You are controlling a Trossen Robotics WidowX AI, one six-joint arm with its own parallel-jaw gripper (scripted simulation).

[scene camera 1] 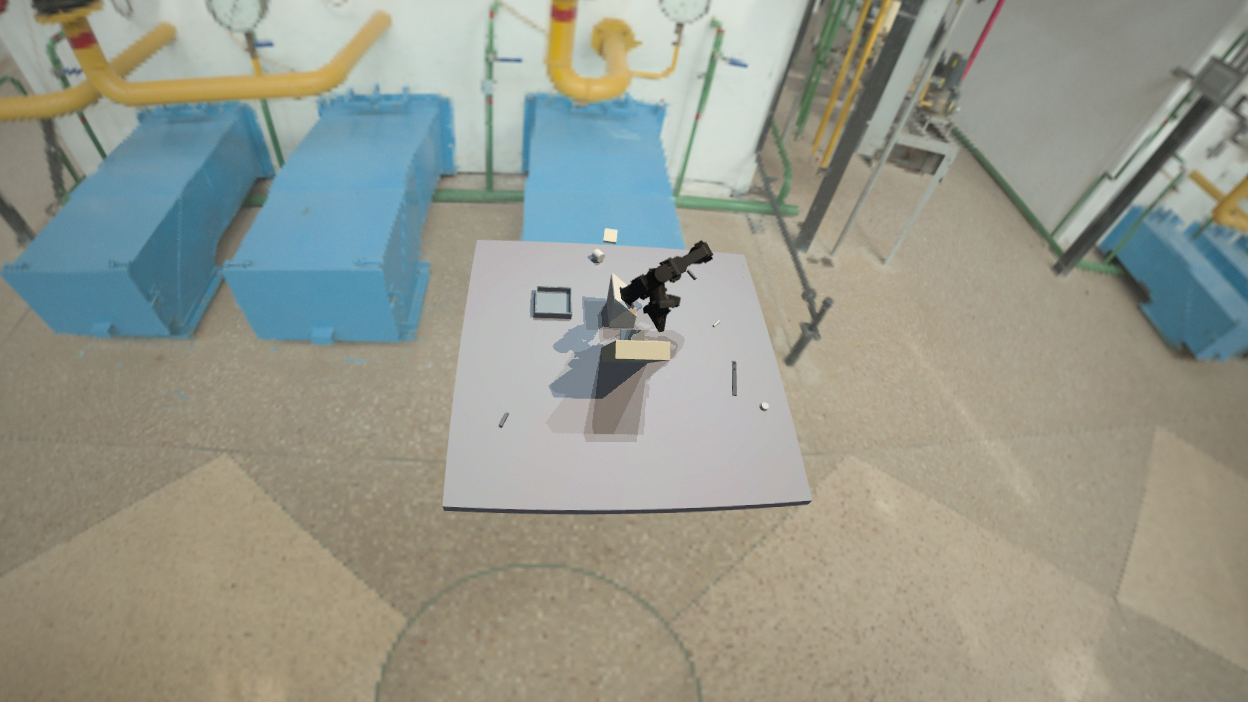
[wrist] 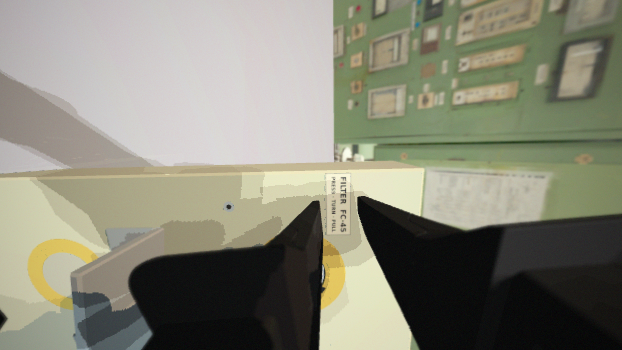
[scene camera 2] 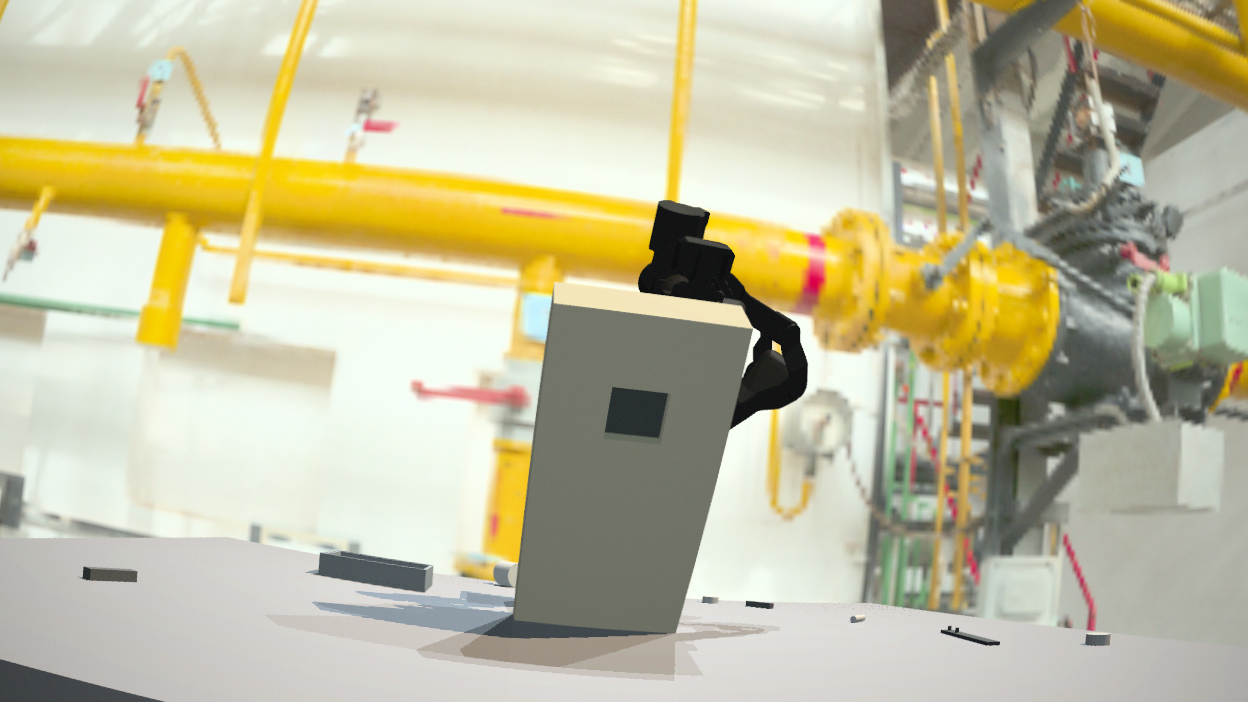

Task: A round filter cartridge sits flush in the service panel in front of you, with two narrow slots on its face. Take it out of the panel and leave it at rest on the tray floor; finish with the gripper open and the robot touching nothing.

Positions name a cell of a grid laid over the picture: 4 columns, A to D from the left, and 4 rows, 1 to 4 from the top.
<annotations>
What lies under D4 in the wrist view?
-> My gripper.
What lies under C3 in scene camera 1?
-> A service panel.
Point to a service panel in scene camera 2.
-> C3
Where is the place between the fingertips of my gripper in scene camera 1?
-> C2
</annotations>
